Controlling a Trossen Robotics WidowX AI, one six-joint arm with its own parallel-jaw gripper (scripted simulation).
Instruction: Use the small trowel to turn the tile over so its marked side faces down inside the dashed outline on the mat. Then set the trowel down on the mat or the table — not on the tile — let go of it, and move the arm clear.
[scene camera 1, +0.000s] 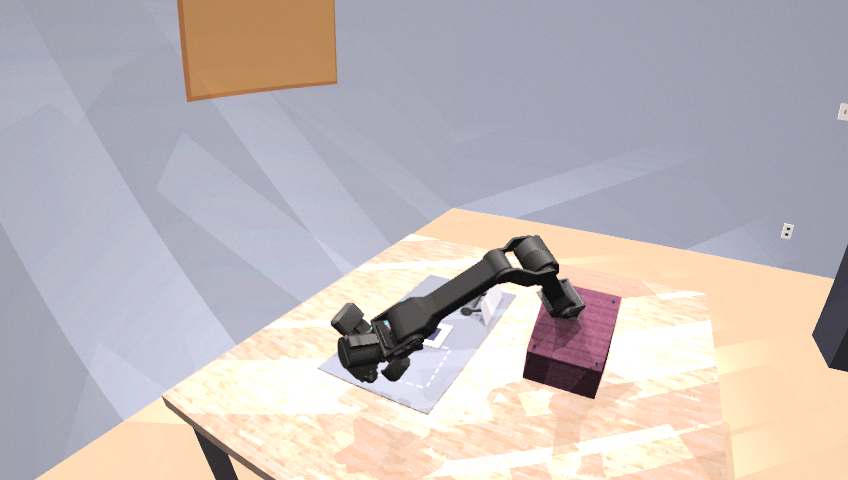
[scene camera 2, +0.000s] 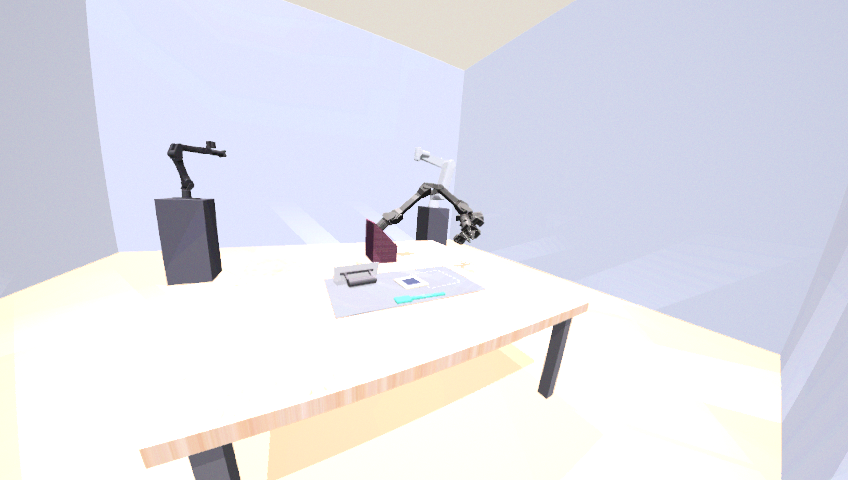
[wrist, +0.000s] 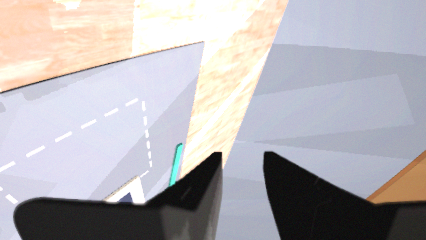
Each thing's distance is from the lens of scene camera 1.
my gripper (scene camera 1: 356, 342): 97 cm
small trowel (scene camera 1: 492, 298): 141 cm
grey mat (scene camera 1: 468, 332): 131 cm
